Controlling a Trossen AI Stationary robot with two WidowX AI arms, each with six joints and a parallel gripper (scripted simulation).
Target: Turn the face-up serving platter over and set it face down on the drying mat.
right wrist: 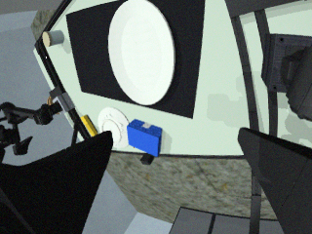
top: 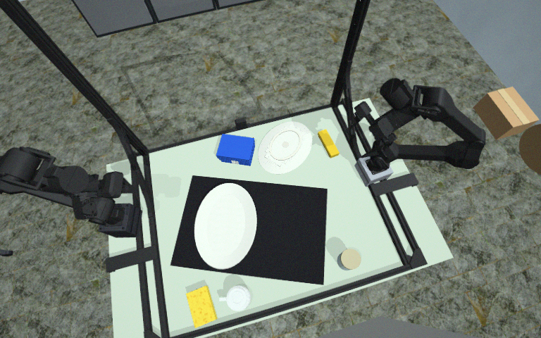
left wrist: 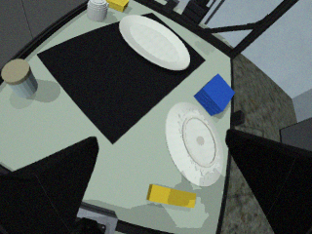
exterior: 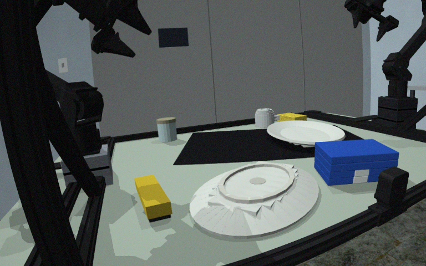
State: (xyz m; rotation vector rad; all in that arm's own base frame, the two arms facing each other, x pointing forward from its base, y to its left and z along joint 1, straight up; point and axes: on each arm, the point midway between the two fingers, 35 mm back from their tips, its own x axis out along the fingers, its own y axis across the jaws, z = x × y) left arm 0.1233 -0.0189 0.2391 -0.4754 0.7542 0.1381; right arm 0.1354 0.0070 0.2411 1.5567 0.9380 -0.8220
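My right gripper is now 35 cm above the white oval serving platter, 24 cm to the right of it and 6 cm short of it. Also, from my right hand: black drying mat: 36 cm below, 33 cm to the left, 9 cm ahead; then white mug: 32 cm below, 32 cm ahead, 23 cm to the left; then blue box: 33 cm to the left, 33 cm below, 23 cm behind.
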